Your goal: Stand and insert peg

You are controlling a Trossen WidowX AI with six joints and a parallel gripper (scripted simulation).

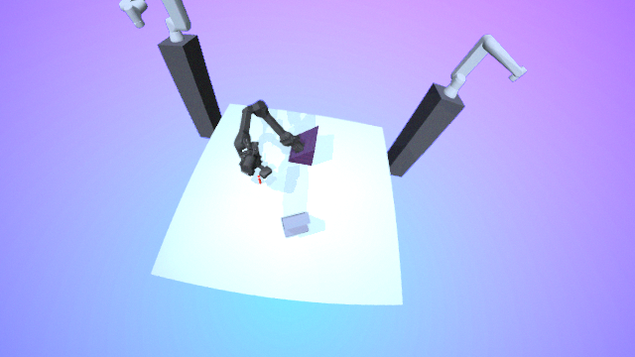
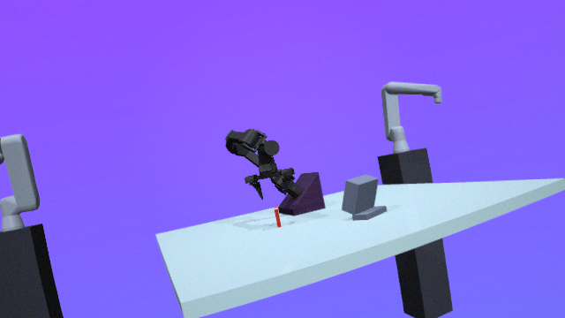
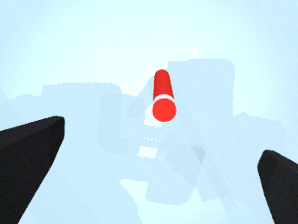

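My gripper tip is now 60 mm above the red peg. Round my gripper tip: low foot: 240 mm ahead, 260 mm to the left, 110 mm below; grey sloped panel: 220 mm ahead, 250 mm to the left, 40 mm below.
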